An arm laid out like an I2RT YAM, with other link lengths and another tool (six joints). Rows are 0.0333 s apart.
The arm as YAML. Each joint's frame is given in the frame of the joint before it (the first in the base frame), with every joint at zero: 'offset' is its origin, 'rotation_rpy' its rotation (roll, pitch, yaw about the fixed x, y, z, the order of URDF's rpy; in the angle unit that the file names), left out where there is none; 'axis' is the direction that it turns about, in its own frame. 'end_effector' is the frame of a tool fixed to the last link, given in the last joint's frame.
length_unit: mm
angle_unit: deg
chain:
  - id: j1
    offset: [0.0, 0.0, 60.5]
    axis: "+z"
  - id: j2
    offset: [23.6, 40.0, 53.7]
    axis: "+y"
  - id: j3
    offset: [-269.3, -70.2, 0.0]
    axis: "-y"
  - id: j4
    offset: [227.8, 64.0, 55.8]
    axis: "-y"
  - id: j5
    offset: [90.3, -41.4, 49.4]
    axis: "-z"
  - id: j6
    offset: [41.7, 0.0, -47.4]
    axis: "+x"
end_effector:
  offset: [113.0, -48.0, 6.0]
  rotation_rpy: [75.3, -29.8, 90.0]
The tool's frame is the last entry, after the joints.
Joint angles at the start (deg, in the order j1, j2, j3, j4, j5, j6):
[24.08 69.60 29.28 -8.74 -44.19 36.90]
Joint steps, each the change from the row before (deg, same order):
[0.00 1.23 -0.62 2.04 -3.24 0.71]
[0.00 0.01 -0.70 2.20 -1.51 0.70]
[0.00 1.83 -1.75 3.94 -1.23 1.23]
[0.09 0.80 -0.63 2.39 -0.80 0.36]
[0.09 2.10 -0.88 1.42 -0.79 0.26]
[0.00 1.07 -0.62 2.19 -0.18 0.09]
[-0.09 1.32 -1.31 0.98 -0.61 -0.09]
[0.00 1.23 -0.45 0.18 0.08 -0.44]
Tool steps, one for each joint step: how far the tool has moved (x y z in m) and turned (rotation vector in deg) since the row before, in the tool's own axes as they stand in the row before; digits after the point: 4 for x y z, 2 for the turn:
[0.0009 -0.0070 0.0040 2.93 1.19 0.91]
[0.0037 -0.0025 0.0015 1.02 1.55 -0.02]
[-0.0061 -0.0017 0.0057 1.06 0.40 1.09]
[0.0010 -0.0005 0.0030 0.61 0.91 -0.20]
[-0.0097 -0.0024 0.0042 1.15 -1.01 1.22]
[-0.0014 0.0014 0.0029 0.06 0.42 -0.20]
[-0.0112 -0.0029 0.0017 0.84 -1.01 1.03]
[-0.0077 -0.0003 0.0017 0.24 -1.05 0.50]

